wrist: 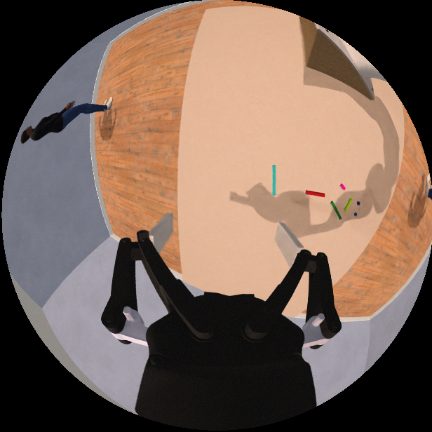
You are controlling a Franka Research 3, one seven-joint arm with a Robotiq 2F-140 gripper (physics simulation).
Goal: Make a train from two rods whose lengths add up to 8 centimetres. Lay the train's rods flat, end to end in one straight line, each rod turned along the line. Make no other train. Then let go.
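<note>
My gripper (225,227) is open wide and empty, high above the table. A long cyan rod (274,180) lies at the middle of the view. A red rod (315,193) lies to its right, turned across it. A dark green rod (336,210) and a shorter yellow-green rod (348,204) lie slanted further right. A small magenta rod (343,186) lies above them. Two tiny dark blue pieces, one (358,203) above the other (355,214), lie at the far right. The rods lie apart from each other.
The pale table top (235,100) carries the arm's shadow across the rods. A brown and grey box-like block (332,62) stands at the upper right. Wooden floor shows on both sides. A person (75,116) is at the far left.
</note>
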